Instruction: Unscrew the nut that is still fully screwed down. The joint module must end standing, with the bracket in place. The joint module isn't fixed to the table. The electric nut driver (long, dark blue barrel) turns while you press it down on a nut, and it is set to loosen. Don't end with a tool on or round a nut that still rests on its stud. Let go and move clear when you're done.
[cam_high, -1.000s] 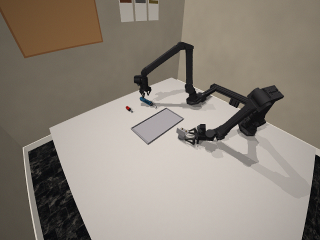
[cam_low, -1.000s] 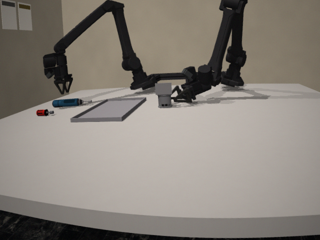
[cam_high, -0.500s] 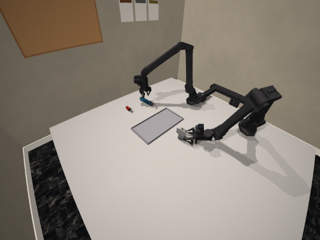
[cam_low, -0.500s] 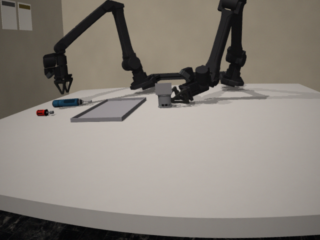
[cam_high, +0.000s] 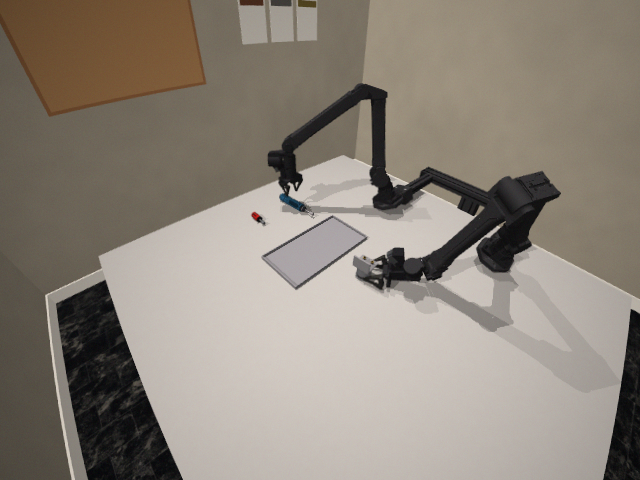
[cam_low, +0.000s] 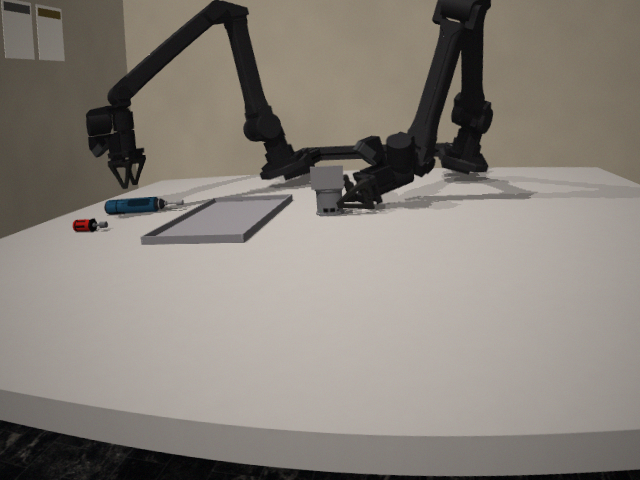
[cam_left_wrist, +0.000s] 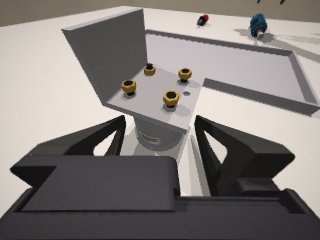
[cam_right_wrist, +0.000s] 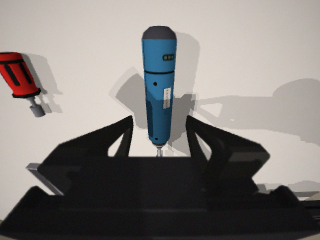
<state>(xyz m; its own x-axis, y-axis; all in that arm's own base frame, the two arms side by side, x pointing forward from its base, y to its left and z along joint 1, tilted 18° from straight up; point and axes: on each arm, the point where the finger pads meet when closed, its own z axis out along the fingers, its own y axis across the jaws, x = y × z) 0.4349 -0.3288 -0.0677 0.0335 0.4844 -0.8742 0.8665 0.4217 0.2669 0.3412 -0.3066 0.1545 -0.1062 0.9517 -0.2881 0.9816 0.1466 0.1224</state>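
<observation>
Now: left hand 1 cm to the left of the joint module, 1 cm below it and 1 cm short of it. Round my left hand: short red-handled tool: 58 cm to the right, 10 cm ahead, 1 cm below; then l-shaped bracket: 5 cm above, 1 cm to the right, 1 cm ahead; then grey tray: 25 cm to the right, 3 cm ahead, 2 cm below.
</observation>
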